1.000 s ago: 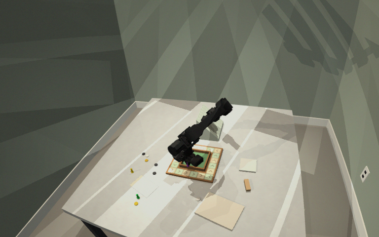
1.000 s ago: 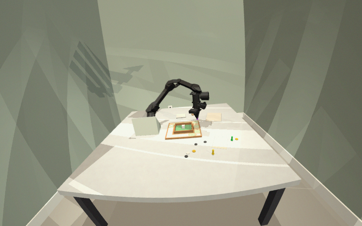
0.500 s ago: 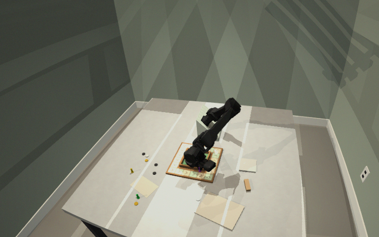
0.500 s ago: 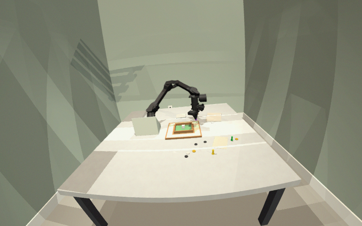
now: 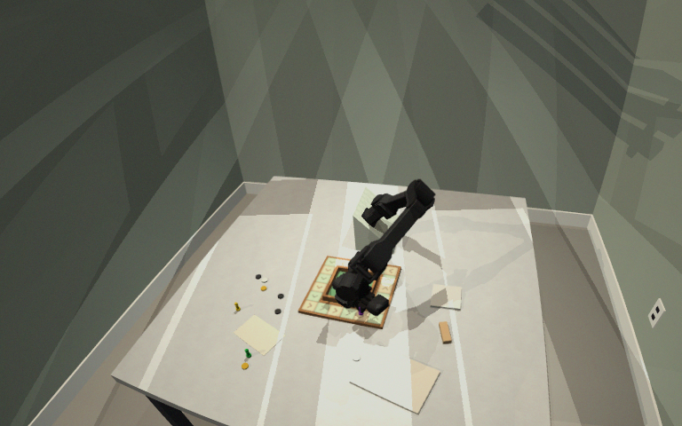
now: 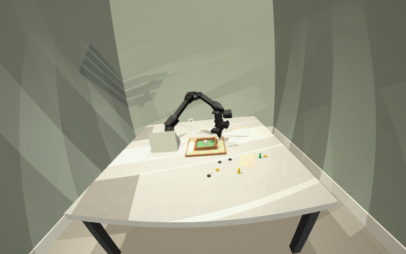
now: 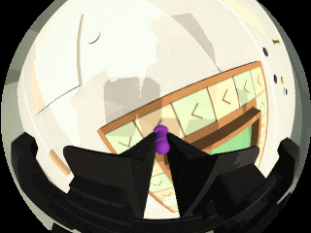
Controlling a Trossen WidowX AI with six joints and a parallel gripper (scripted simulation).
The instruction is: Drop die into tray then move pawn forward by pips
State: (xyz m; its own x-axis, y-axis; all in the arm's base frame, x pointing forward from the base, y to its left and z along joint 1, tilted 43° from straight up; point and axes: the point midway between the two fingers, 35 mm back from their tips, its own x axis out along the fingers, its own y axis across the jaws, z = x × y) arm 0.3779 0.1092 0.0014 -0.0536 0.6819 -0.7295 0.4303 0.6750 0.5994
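Now: gripper tip 10 mm below the purple pawn. The rest, counted from my gripper tip: small wooden block 270 mm to the left, 30 mm below; then green dice tray 110 mm behind, 70 mm to the right, 30 mm below; then white die 110 mm behind, 60 mm to the right, 10 mm below.
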